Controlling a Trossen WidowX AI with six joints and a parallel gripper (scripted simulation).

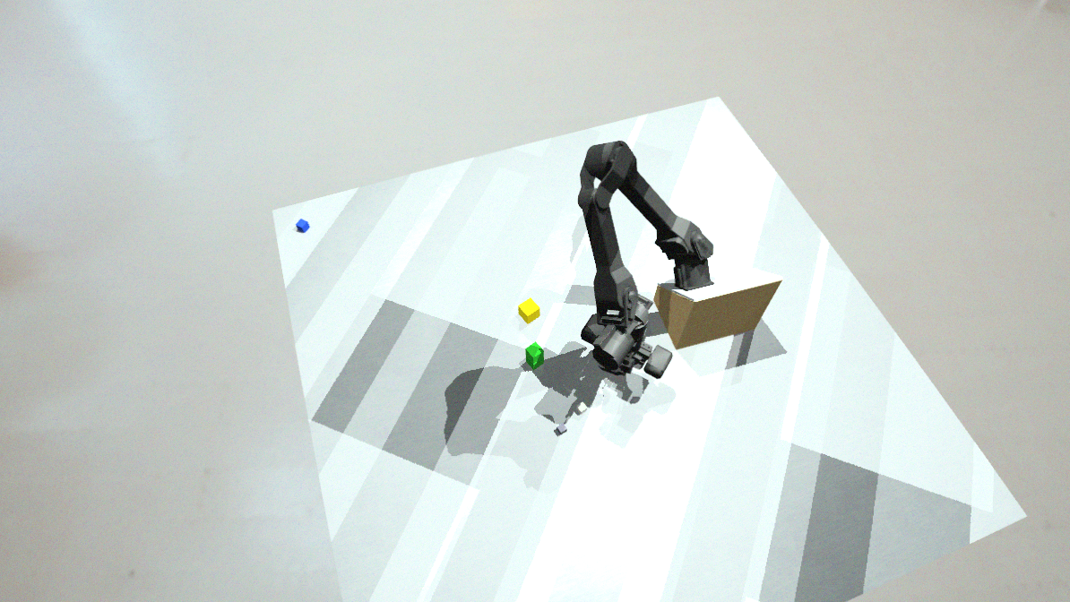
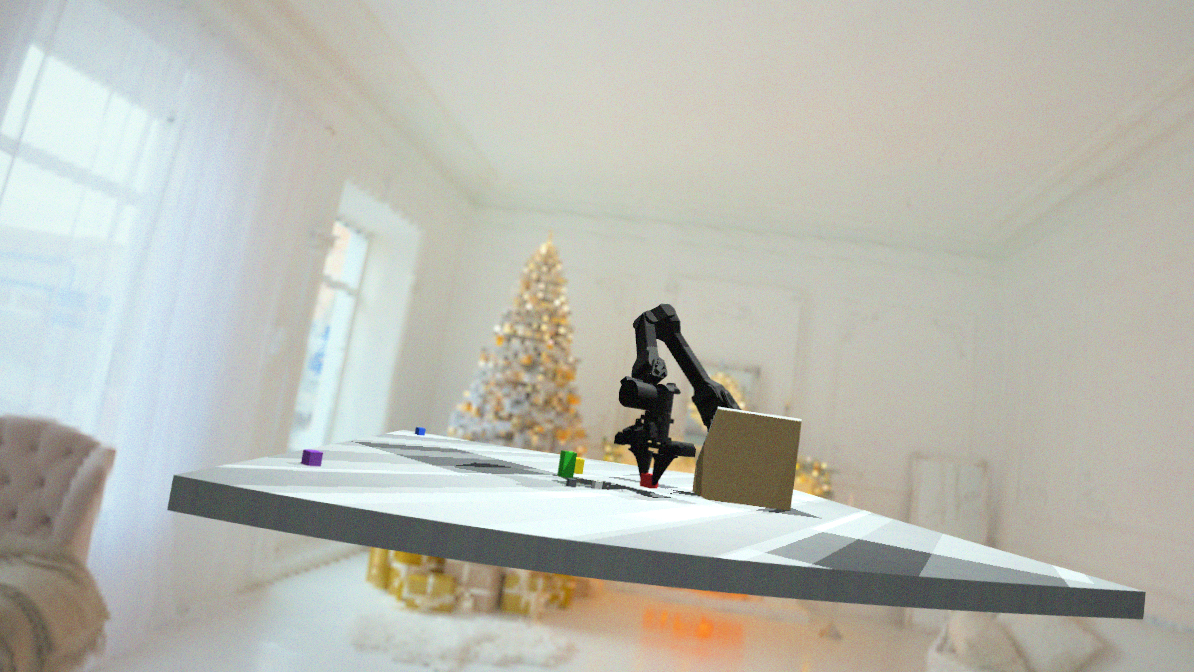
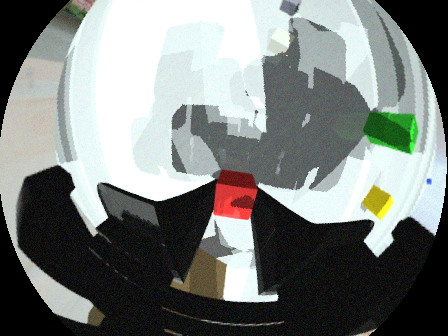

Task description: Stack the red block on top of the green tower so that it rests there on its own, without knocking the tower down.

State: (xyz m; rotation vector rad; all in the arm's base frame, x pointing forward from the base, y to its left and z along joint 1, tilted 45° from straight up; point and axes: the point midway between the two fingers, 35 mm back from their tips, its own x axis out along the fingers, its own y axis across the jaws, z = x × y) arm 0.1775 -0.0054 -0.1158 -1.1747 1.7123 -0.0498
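Now: gripper tip 18 cm to the left of the yellow block and 16 cm short of it. Also, from my gripper tip: blue block (64 cm ahead, 59 cm to the right, 1 cm below); red block (1 cm above); purple block (58 cm ahead, 37 cm to the left, 1 cm below).
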